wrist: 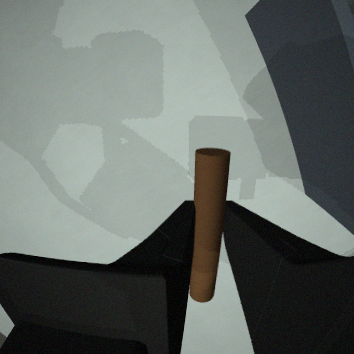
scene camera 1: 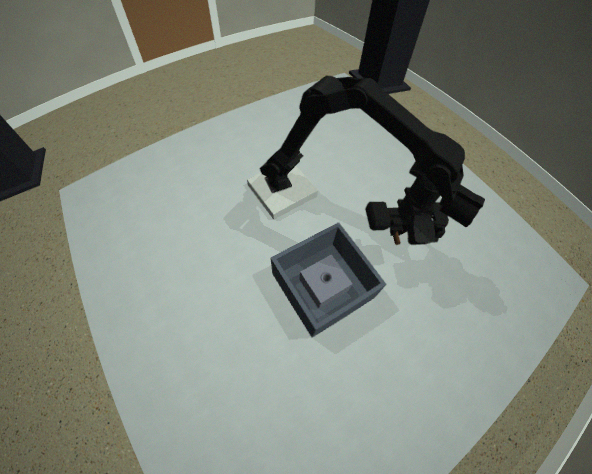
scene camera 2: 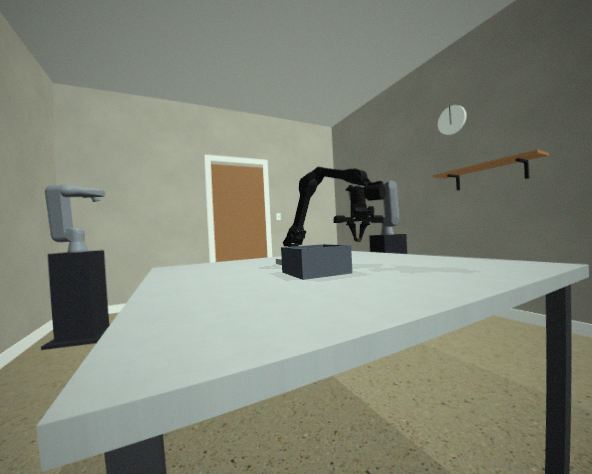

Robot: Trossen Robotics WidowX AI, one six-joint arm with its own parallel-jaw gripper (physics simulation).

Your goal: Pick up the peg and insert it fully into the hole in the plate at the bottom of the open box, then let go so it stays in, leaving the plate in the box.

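Where they show: gripper, fingertip midpoint: [wrist: 206, 209] [scene camera 1: 394, 234] [scene camera 2: 357, 241]; arm's base, link origin: [scene camera 1: 278, 182].
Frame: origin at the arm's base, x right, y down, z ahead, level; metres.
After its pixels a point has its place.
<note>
The peg [scene camera 1: 397, 238] @(x -0.170, y -0.088, z 0.336 m) [scene camera 2: 358, 240] @(x -0.165, y -0.080, z 0.344 m) [wrist: 210, 220] @(x -0.177, y -0.088, z 0.320 m) is a brown cylinder. My gripper [scene camera 2: 358, 238] @(x -0.177, y -0.076, z 0.318 m) [wrist: 206, 209] @(x -0.177, y -0.076, z 0.318 m) is shut on the peg and holds it in the air above the table, to the right of the box in both scene views. In the wrist view the peg stands out past the fingertips at both ends. The open box [scene camera 1: 293, 298] @(x 0.108, y -0.044, z 0.356 m) [scene camera 2: 327, 262] @(x 0.005, y -0.018, z 0.431 m) [wrist: 320, 115] @(x -0.081, y -0.029, z 0.329 m) is dark blue-grey and stands on the table. The plate [scene camera 1: 315, 272] @(x 0.032, y -0.028, z 0.314 m) lies on the bottom of the box, with a round dark hole [scene camera 1: 326, 277] @(x 0.008, y -0.009, z 0.330 m) in its top. In scene camera 2 the box walls hide the plate.
The arm's base sits on a pale square slab [scene camera 1: 295, 200] @(x -0.020, y 0.000, z 0.083 m) behind the box. The box walls rise above the plate on all sides. The table [scene camera 1: 210, 375] @(x 0.347, y 0.029, z 0.433 m) [scene camera 2: 260, 320] @(x 0.277, y 0.029, z 0.765 m) is light grey and carries shadows of the arm and box.
</note>
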